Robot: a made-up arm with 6 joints.
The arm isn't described. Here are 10 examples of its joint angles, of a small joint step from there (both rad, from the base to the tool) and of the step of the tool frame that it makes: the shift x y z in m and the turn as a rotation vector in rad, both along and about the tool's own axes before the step.
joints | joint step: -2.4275 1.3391 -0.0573 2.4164 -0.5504 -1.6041 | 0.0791 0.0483 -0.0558 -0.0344 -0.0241 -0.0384
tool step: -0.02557 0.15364 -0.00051 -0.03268 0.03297 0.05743
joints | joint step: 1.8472 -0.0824 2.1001 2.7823 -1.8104 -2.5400 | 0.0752 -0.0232 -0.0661 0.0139 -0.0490 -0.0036
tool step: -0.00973 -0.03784 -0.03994 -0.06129 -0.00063 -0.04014
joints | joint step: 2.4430 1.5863 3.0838 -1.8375 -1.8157 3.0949 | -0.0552 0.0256 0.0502 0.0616 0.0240 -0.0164
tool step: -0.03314 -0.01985 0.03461 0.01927 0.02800 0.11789
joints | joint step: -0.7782 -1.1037 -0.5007 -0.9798 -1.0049 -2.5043 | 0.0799 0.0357 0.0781 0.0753 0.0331 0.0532
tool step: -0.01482 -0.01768 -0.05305 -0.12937 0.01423 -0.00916
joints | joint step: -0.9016 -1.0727 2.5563 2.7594 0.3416 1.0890 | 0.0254 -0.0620 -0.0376 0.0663 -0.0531 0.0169
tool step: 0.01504 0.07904 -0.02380 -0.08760 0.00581 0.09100
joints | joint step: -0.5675 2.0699 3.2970 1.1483 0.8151 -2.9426 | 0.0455 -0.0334 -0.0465 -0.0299 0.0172 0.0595
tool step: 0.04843 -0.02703 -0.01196 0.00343 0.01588 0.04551
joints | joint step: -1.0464 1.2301 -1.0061 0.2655 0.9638 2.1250 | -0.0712 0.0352 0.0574 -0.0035 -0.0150 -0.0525
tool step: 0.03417 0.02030 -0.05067 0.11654 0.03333 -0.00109
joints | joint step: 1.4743 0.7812 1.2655 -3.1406 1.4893 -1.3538 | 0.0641 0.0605 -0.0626 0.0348 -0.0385 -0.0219
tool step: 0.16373 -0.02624 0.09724 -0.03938 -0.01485 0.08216
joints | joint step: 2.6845 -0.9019 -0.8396 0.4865 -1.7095 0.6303 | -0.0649 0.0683 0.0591 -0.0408 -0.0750 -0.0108
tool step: -0.02450 -0.04303 0.00164 0.05723 0.06423 0.10294
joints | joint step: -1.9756 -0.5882 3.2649 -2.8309 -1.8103 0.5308 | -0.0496 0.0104 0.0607 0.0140 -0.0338 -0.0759
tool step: 0.06103 -0.01233 -0.02575 0.08951 0.07084 0.06481
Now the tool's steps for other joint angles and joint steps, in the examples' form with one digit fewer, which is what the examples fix.
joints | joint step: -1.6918 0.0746 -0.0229 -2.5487 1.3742 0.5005 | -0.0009 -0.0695 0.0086 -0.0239 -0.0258 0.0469
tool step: -0.0698 0.0061 0.0661 0.0008 0.0856 0.0329
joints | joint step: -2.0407 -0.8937 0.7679 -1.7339 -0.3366 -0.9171 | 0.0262 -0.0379 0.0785 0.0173 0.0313 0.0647
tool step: -0.0506 0.0763 -0.1198 -0.0929 0.0761 0.0846
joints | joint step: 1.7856 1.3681 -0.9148 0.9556 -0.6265 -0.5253 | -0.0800 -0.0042 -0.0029 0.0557 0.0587 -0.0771
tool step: 0.0197 -0.0262 -0.0068 0.0654 -0.0732 0.0768
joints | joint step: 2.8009 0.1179 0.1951 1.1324 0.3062 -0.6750 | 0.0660 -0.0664 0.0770 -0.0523 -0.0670 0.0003
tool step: -0.0549 0.0087 0.1844 0.0327 -0.1134 -0.0526
